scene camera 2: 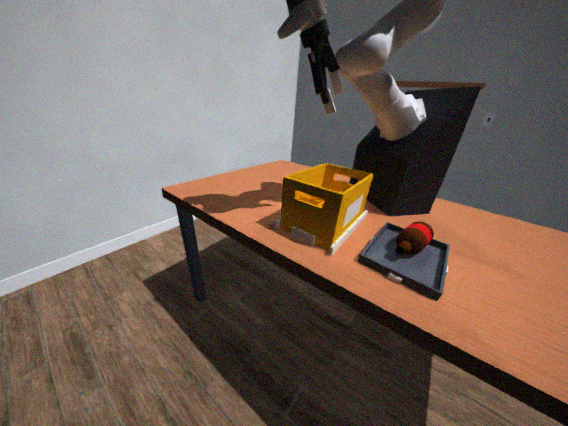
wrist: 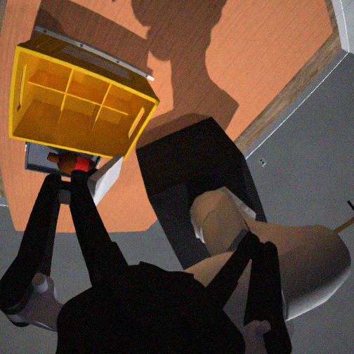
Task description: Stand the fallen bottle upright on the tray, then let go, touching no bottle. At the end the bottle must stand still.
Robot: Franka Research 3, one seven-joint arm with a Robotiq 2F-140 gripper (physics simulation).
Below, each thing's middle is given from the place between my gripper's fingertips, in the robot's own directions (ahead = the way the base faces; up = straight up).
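There's the brown bottle [scene camera 2: 413, 239], and my hand's well above it, well to the right of it and a good way short of it.
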